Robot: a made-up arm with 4 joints.
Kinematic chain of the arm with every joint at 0, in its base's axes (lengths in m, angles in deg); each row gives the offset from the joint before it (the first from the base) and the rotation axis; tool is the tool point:
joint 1: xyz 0 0 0.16 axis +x
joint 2: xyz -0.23 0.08 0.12 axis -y
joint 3: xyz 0.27 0 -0.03 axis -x
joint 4: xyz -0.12 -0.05 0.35 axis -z
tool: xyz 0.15 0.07 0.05
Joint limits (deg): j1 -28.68..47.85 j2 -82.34..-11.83 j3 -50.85..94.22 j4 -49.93..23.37
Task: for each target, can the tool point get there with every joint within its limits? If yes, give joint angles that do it. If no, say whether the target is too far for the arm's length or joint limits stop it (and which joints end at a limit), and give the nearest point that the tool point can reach.
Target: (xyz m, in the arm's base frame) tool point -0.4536 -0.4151 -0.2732
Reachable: no: joint limits stop it (at a limit: joint 2, joint 3, joint 4) | nearest point -0.0022 -0.2133 -0.0626 | short by 0.537 m
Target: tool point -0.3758 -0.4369 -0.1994
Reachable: no: joint limits stop it (at a limit: joint 2, joint 3, joint 4) | nearest point -0.0022 -0.2381 -0.0359 | short by 0.454 m
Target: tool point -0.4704 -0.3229 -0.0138
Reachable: no: joint limits stop it (at a limit: joint 2, joint 3, joint 4) | nearest point -0.0022 -0.2715 0.0139 | short by 0.472 m
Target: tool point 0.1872 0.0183 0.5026
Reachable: yes | joints -8.76 -20.57 -13.70 14.56
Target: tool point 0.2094 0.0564 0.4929
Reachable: yes | joints 10.69 -25.80 6.41 10.16
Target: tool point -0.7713 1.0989 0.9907
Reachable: no: too far | nearest point -0.3701 0.3884 0.4436 | short by 0.982 m
